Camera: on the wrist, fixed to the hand. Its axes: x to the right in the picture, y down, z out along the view.
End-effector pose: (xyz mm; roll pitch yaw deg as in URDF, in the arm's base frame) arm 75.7 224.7 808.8 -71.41 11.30 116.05
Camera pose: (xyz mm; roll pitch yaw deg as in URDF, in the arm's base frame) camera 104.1 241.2 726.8 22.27 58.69 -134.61
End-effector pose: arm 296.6 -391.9 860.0 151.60 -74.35 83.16
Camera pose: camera 318.3 -467.8 899.5 -104.97 -4.61 -23.88
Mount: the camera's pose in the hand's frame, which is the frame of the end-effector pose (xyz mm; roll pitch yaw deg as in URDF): 18.4 65.3 -56.5 -0.04 -10.77 90.08
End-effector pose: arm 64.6 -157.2 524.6 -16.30 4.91 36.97
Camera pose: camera 46.1 -112.5 450.7 4.92 5.50 127.52
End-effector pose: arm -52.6 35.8 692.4 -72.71 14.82 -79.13
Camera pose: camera -87.0 31.7 611.2 29.44 58.51 36.63
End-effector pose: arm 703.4 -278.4 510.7 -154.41 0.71 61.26
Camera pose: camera 785.4 -302.1 533.2 179.04 36.36 -29.36
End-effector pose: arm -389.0 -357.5 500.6 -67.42 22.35 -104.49
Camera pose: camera -411.7 -337.0 417.8 36.84 50.54 15.63
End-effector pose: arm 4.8 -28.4 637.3 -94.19 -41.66 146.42
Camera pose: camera -6.6 52.5 604.0 -82.67 48.00 156.28
